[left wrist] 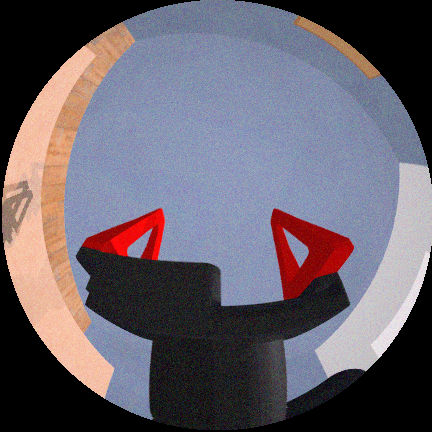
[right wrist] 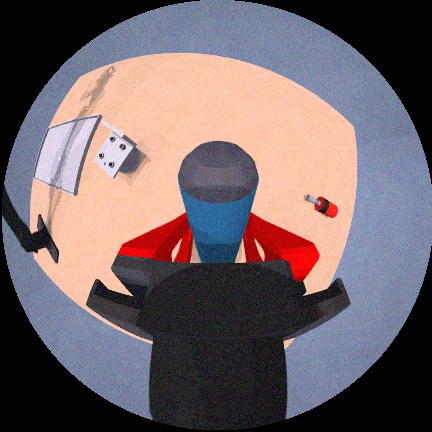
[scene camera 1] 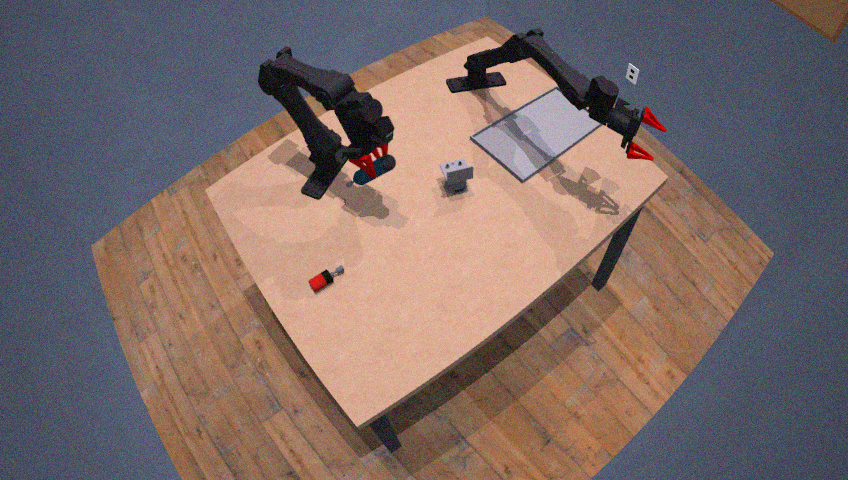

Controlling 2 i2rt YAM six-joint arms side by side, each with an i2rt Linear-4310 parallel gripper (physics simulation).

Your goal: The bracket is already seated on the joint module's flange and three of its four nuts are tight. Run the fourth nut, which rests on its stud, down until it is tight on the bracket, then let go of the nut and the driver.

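Frame: origin at the left arm's base, x up, y left, z back, level; metres.
Seen in the pictures: left gripper, fingertip midpoint: [left wrist: 217, 214] [scene camera 1: 659, 145]; right gripper, fingertip midpoint: [right wrist: 217, 215] [scene camera 1: 380, 172]; left arm's base at its link origin: [right wrist: 46, 237] [scene camera 1: 476, 82]; right arm's base at its link origin: [scene camera 1: 327, 171].
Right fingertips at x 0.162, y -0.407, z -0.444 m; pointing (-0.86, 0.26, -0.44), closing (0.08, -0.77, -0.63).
Offsets run from my right fingertips to a thing's top centre. Level surfaces: height alone.
A light grey bracket [scene camera 1: 457, 168] [right wrist: 116, 156] sits on the dark joint module {dx -0.087, dy +0.201, dz +0.029 m} [scene camera 1: 455, 186] [right wrist: 133, 161] near the table's middle. Four dark nuts or studs show on its face in the right wrist view; one {dx -0.086, dy +0.184, dz +0.011 m} [right wrist: 122, 146] looks slightly larger, but how tight each is cannot be told. My right gripper [scene camera 1: 372, 168] [right wrist: 217, 215] is shut on the blue driver [scene camera 1: 364, 176] [right wrist: 219, 212]. It holds the driver above the table, tilted, to the picture's left of the bracket and apart from it. My left gripper [scene camera 1: 658, 144] [left wrist: 217, 214] is open and empty, beyond the table's right edge.
A red-handled tool {dx -0.127, dy -0.188, dz -0.163 m} [scene camera 1: 318, 281] [right wrist: 327, 207] lies near the left edge of the table {dx -0.161 m} [scene camera 1: 357, 333]. A flat grey panel with a dark rim {dx -0.146, dy +0.531, dz +0.173 m} [scene camera 1: 568, 110] [right wrist: 47, 150] lies right of the bracket in scene camera 1, partly beneath the left arm.
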